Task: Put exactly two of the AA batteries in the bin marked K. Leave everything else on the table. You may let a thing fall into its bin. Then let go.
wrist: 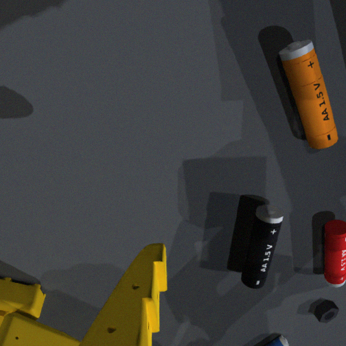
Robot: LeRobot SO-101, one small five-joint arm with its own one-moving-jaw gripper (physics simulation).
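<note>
My gripper [156, 267] is fully open; one yellow notched jaw shows at the bottom, left of centre, and the other jaw is out of the picture. A black AA battery [263, 250] lies to the right of the jaw tip, apart from it, its white-ringed plus end toward the top. An orange AA battery [311, 97] lies at the upper right, farther from the jaw. A red AA battery [335, 252] lies at the right edge, partly cut off. A blue battery-like thing [277, 342] shows in part at the bottom edge. The bin marked K does not show.
A dark hex nut [326, 311] lies below the red battery. Yellow robot parts [20, 298] show at the lower left edge. Broad shadows fall across the grey table [120, 125], and dark patches show at the top left and top right corners.
</note>
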